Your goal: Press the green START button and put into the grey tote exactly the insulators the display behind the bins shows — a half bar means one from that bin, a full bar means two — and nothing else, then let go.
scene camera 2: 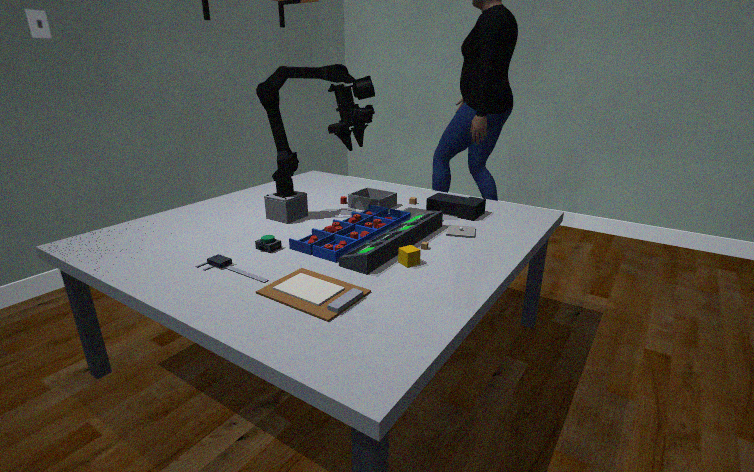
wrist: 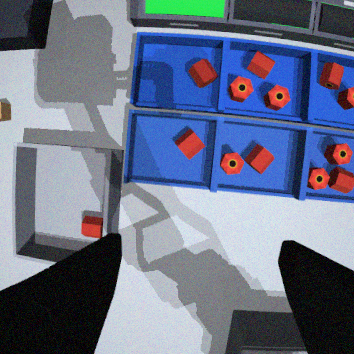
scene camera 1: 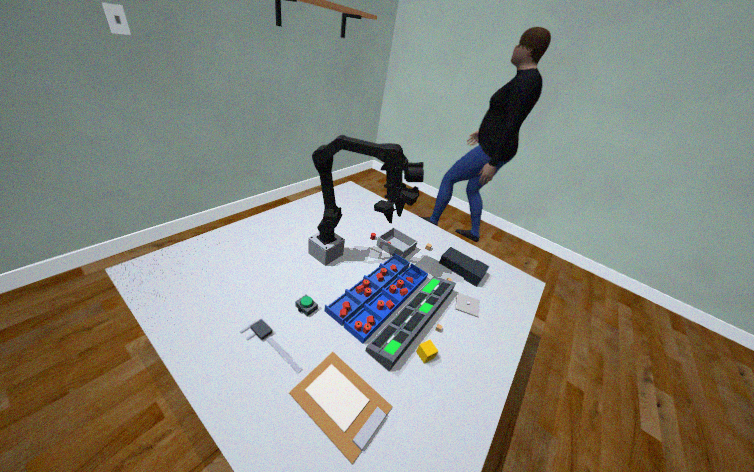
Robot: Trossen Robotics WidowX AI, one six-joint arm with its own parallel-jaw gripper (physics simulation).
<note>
The gripper is open, with nothing in its grasp. Further things: a grey tote and a black box.
The gripper is seen too in the wrist view and in scene camera 1.
</note>
